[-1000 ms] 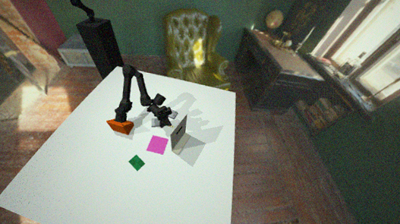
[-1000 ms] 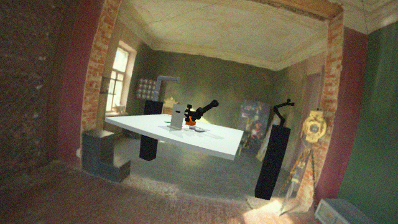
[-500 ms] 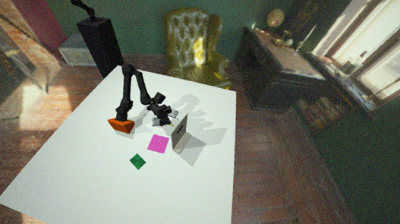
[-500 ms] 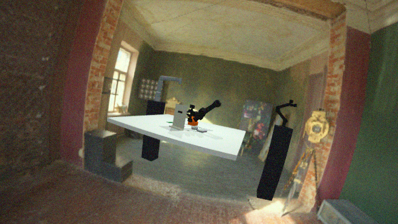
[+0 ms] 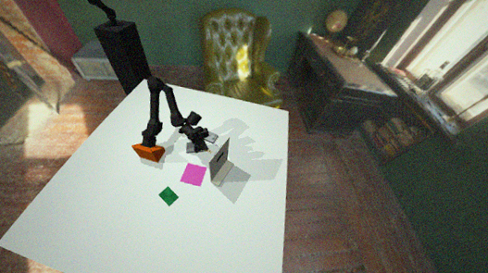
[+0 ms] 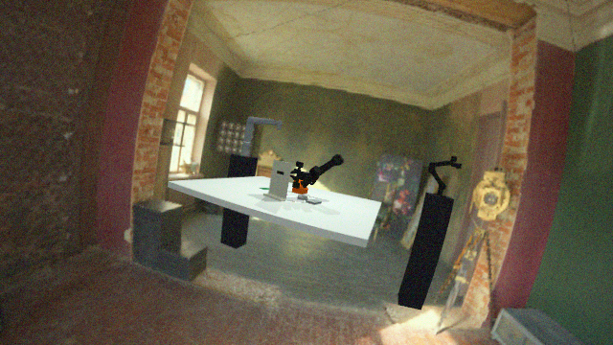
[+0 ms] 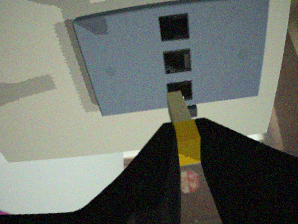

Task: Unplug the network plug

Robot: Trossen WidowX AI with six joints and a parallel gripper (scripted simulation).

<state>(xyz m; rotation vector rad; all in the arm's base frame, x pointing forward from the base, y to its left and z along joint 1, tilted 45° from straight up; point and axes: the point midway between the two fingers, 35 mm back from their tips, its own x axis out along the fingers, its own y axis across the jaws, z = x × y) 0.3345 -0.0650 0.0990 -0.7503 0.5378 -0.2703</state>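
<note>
My gripper tip is 7 cm past the magenta square, 8 cm to the left of it and 17 cm above it. Also, from my gripper tip: upright grey panel 8 cm ahead, 3 cm to the right, 6 cm below.
</note>
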